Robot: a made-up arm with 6 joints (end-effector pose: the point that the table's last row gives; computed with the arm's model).
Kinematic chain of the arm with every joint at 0, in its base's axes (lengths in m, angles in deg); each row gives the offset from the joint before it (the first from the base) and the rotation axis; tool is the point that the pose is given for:
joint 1: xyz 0 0 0.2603 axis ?
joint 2: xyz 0 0 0 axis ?
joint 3: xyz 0 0 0.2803 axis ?
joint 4: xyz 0 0 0 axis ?
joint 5: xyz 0.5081 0 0 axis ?
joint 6: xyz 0 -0.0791 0 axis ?
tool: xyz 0 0 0
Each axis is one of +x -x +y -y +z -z.
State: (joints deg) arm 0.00 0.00 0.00 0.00 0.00 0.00
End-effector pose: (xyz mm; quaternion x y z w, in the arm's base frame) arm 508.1 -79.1 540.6 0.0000 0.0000 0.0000 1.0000
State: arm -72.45 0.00 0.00 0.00 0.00 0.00
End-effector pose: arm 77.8 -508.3 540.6 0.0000 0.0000 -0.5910 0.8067
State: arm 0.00 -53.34 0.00 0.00 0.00 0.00
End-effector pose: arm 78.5 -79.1 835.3 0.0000 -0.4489 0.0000 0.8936
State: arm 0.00 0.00 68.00 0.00 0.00 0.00
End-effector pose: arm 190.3 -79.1 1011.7 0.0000 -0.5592 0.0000 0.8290
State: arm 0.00 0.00 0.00 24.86 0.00 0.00
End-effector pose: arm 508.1 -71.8 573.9 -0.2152 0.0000 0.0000 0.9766
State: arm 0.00 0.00 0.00 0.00 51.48 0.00
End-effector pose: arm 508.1 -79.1 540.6 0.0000 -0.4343 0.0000 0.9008
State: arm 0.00 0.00 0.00 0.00 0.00 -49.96
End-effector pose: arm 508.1 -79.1 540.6 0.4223 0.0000 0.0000 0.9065
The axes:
joint 1: +z
joint 2: +y
joint 3: -y
joint 4: -x
joint 5: -y
joint 6: -x

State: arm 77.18 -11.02 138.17 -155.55 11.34 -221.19
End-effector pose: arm -175.2 -445.4 823.8 0.6487 -0.6684 0.3111 0.1887
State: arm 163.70 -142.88 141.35 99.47 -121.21 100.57
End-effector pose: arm -33.8 -3.7 -436.5 0.6821 0.2825 0.5533 0.3857
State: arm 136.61 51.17 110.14 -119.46 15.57 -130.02
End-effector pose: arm -418.6 342.2 835.9 -0.1106 -0.7121 0.3662 0.5887
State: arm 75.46 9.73 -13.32 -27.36 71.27 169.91
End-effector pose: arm 193.7 467.0 304.2 -0.7719 -0.4229 -0.1790 0.4396
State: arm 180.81 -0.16 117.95 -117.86 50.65 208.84
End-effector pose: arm 179.0 -34.4 1021.7 0.3343 -0.2240 0.6817 0.6111
